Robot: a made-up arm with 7 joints.
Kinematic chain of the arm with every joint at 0, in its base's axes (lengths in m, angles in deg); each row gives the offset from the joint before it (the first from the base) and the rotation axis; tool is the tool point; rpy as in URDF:
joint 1: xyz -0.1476 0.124 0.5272 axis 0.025 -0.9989 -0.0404
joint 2: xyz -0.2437 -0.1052 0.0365 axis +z
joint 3: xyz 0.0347 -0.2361 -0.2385 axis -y
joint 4: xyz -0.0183 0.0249 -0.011 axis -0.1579 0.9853 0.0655
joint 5: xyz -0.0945 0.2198 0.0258 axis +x
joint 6: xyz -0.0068 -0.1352 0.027 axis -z
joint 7: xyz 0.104 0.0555 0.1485 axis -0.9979 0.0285 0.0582
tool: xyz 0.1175 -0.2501 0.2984 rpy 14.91 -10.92 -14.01
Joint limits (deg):
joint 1: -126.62..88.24
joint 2: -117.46..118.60
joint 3: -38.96..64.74
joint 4: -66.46..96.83
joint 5: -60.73..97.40
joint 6: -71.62..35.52
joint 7: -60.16..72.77
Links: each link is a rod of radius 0.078 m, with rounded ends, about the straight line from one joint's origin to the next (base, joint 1, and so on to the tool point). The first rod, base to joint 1, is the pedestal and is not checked.
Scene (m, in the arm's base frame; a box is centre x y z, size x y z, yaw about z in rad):
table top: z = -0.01
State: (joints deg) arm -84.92 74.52 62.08 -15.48 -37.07 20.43 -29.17
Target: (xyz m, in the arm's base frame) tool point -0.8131 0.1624 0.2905
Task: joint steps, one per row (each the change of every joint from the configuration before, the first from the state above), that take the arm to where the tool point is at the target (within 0.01 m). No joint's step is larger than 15 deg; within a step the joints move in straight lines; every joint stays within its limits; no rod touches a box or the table.
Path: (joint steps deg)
1: 13.99 -5.91 0.33 1.18 -2.96 -5.00 4.28
2: 13.99 -5.90 0.33 1.17 -2.96 -5.00 4.28
3: 13.98 -5.91 0.34 1.18 -2.95 -5.00 4.28
4: 13.99 -5.90 0.33 1.17 -2.96 -4.99 4.28
5: 13.99 -5.91 0.33 1.18 -2.96 -5.00 4.28
6: 13.99 -5.90 0.34 1.18 -2.96 -5.00 4.28
7: 13.99 -5.91 0.33 1.17 -2.95 -5.00 4.28
8: 13.99 -5.90 0.33 1.18 -2.96 -5.00 4.28

